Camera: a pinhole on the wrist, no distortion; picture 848 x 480 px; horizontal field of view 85.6 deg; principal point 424.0 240.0 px. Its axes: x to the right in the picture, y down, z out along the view. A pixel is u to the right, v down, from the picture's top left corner.
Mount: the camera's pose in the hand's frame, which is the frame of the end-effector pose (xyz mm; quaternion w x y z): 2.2 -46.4 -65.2 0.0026 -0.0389 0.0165 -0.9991
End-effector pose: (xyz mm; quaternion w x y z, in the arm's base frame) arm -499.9 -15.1 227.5 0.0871 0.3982 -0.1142 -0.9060
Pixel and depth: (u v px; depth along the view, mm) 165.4 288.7 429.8
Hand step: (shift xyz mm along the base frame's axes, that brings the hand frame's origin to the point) -446.6 78.3 1.3
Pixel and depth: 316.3 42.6 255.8
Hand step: -190.7 -47.9 82.1
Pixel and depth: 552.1 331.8 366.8
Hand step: -188.0 186.9 214.2
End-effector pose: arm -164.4 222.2 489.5 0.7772 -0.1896 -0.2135 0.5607
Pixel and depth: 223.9 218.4 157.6
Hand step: 10.6 70.9 105.8
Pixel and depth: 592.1 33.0 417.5
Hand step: -335.0 -54.6 226.5
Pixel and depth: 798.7 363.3 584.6
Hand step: -240.4 -445.6 529.3
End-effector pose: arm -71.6 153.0 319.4 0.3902 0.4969 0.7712 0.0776
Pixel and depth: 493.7 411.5 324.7
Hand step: 53.3 -175.3 -256.0
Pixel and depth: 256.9 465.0 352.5
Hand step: -11.0 -55.1 -384.8
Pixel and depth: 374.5 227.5 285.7
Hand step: 102.7 -36.2 -201.7
